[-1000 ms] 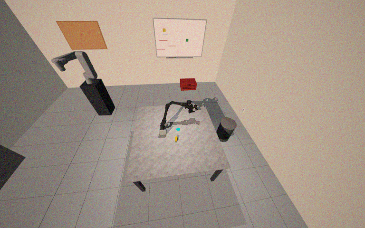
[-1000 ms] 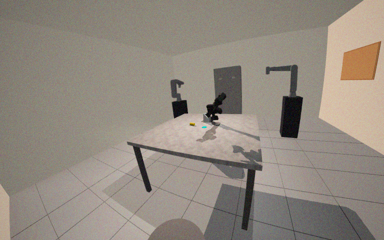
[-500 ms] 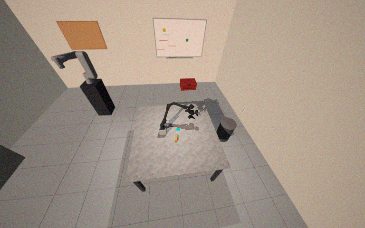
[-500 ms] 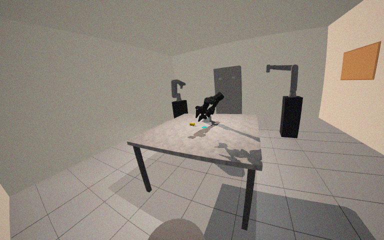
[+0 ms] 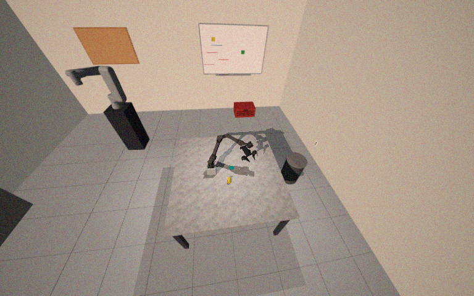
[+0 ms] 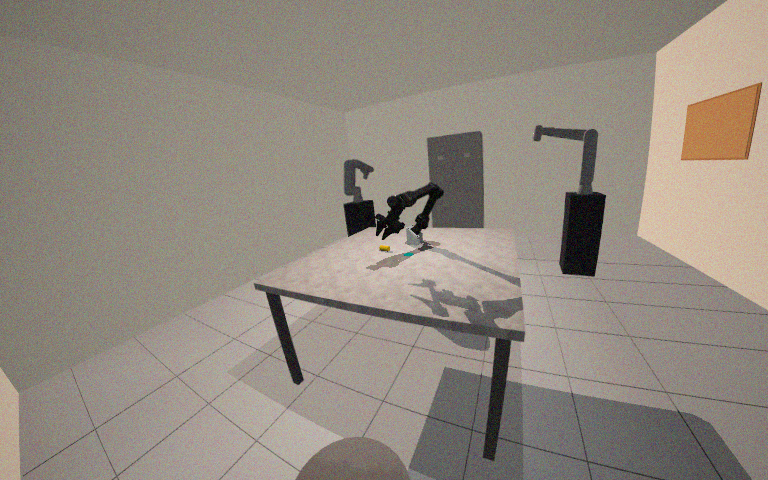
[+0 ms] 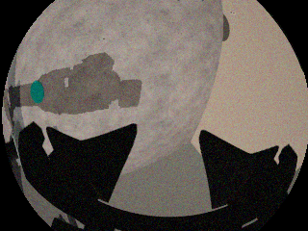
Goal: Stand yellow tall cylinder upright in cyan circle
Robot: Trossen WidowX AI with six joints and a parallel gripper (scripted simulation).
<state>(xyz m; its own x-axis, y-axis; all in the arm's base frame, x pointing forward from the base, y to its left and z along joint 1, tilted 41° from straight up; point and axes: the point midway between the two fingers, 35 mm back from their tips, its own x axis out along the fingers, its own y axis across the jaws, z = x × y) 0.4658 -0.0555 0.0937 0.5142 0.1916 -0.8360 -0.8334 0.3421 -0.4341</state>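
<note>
Now: the yellow tall cylinder 280 mm behind my gripper tip, 150 mm to the right of it and 160 mm below it.
</note>
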